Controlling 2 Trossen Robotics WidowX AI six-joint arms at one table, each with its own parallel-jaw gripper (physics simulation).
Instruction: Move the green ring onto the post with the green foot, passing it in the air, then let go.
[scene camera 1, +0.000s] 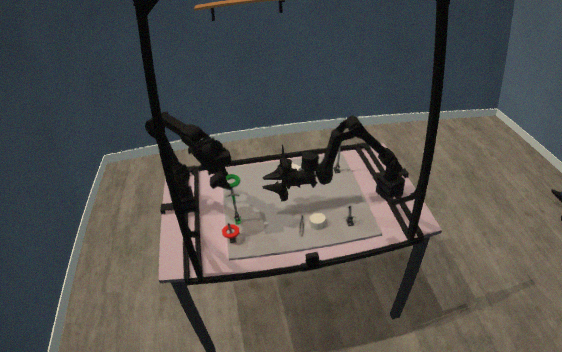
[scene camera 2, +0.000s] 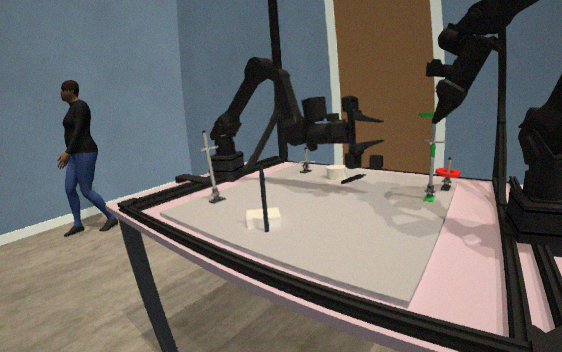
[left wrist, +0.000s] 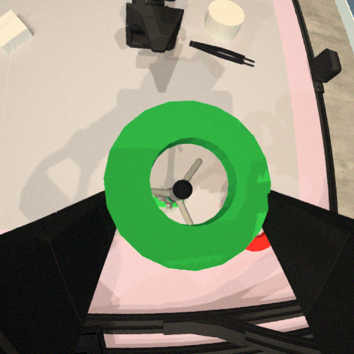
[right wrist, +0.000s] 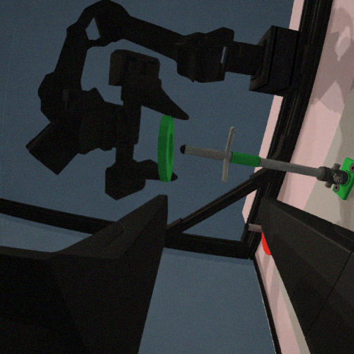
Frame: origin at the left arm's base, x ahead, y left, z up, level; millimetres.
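Seen in the pictures: left gripper, fingertip midpoint: (scene camera 1: 230, 184) (scene camera 2: 435, 121); right gripper, fingertip midpoint: (scene camera 1: 262, 182) (scene camera 2: 383, 130); left arm's base at its link origin: (scene camera 1: 182, 194) (scene camera 2: 544, 197); right arm's base at its link origin: (scene camera 1: 391, 177) (scene camera 2: 225, 154).
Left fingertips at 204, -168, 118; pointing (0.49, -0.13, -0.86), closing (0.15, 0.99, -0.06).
Offsets run from my left fingertips to a thing's top centre, as dx, dy, dz. "spot": to the spot under its first point.
The green ring {+6, +0, +22} (scene camera 1: 238, 181) (scene camera 2: 426, 115) (left wrist: 187, 122) (right wrist: 163, 150) lies flat between the fingertips of my left gripper (scene camera 1: 227, 183) (left wrist: 189, 196), which is shut on it. The post with the green foot {spot: +7, -5, -106} (scene camera 1: 235, 205) (scene camera 2: 431, 170) (left wrist: 182, 189) (right wrist: 290, 166) stands upright under the ring. In the left wrist view its black tip shows inside the ring's hole, slightly low and left of the middle. In the right wrist view the tip is a little below the ring, apart from it. My right gripper (scene camera 1: 265, 182) (scene camera 2: 382, 131) (right wrist: 213, 204) is partly open and empty, in the air above the mat.
A red ring {-44, -103, -142} (scene camera 1: 225, 232) (scene camera 2: 447, 173) sits on a short post near the green-footed post. A white cylinder {+307, -144, -159} (scene camera 1: 317, 220) (scene camera 2: 336, 172) and black tweezers {+240, -130, -184} (scene camera 2: 353, 178) (left wrist: 220, 52) lie on the mat. Another tall post {spot: +545, +169, -94} (scene camera 2: 211, 165), a white block {+341, +244, -174} (scene camera 2: 252, 220) and a black rod {+309, +282, -54} (scene camera 2: 263, 200) are farther off.
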